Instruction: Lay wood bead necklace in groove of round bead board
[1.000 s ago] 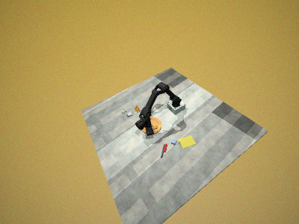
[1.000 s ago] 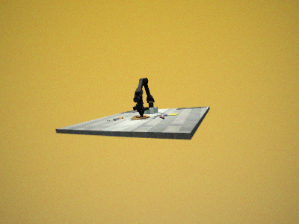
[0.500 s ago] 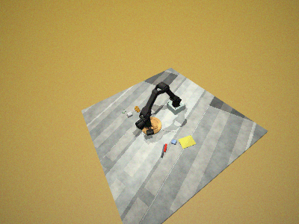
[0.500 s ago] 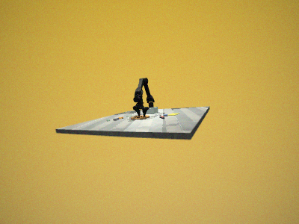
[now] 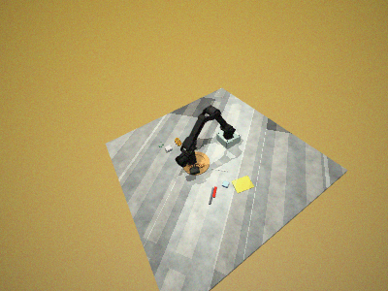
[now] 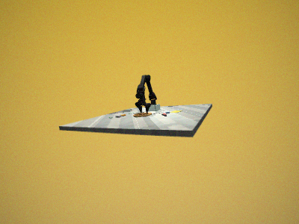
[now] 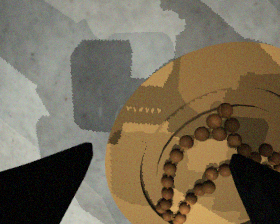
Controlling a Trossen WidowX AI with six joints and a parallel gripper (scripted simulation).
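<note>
The round bead board is 4 cm behind my gripper tip, 5 cm to the right of it and 2 cm below it. Round my gripper tip: thin grey stick 16 cm behind, 8 cm to the left, 3 cm below; red-handled tool 4 cm behind, 22 cm to the left, 2 cm below; small blue block 14 cm behind, 20 cm to the left, 2 cm below.
</note>
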